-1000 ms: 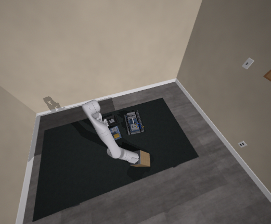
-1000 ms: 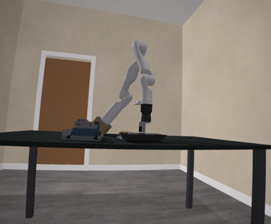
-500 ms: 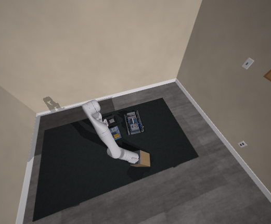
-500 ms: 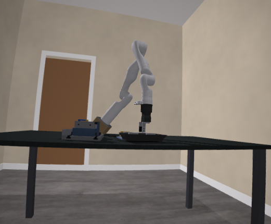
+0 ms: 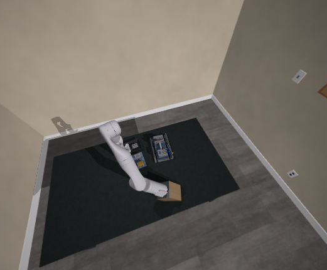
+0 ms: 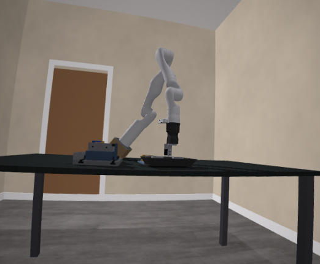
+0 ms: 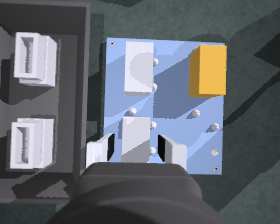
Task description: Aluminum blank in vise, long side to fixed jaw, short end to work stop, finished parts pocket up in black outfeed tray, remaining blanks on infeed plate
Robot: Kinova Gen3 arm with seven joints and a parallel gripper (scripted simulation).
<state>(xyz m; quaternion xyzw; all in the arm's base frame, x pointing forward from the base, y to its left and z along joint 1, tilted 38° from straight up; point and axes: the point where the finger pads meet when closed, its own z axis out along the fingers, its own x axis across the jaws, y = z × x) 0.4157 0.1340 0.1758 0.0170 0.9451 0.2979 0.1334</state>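
Right now the bluish plate is 6 cm below my hand, 5 cm to the right of it and 4 cm behind it. Round my hand: vise (34 cm to the right, 3 cm below, 2 cm ahead); yellow brass blank (9 cm to the right, 9 cm behind, 4 cm below).
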